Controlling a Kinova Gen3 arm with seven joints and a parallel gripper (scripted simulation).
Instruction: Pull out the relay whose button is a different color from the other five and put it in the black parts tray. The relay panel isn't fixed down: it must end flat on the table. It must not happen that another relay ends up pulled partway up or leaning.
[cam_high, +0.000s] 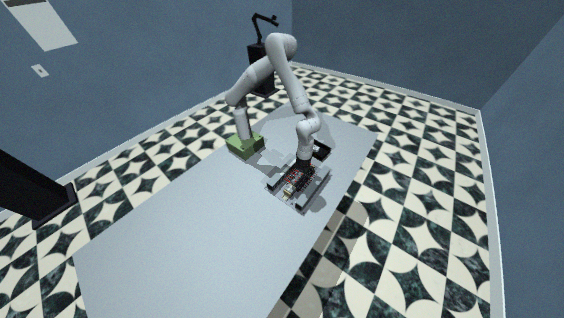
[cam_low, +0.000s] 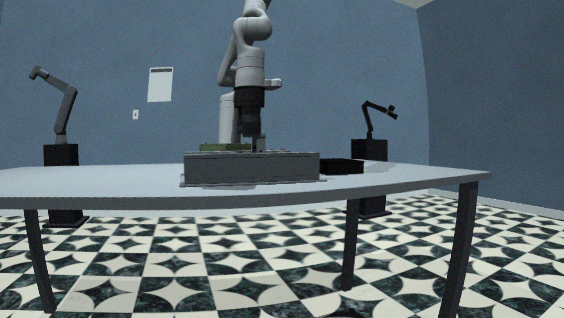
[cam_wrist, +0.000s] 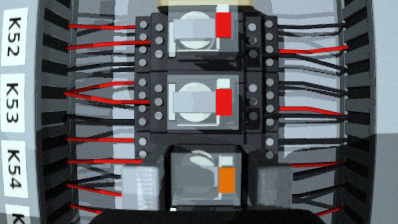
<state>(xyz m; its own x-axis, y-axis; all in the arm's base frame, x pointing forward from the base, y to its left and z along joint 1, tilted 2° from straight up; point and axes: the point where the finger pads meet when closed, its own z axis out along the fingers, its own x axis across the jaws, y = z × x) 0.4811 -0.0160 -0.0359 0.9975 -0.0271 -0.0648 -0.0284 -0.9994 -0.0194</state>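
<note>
Right now my hand is 10 mm above the K54 relay. From my hand the other things lie so: K52 relay: 60 mm to the left, 10 mm below; relay panel: 40 mm to the right, 30 mm below; K53 relay: 30 mm to the left, 10 mm below.
</note>
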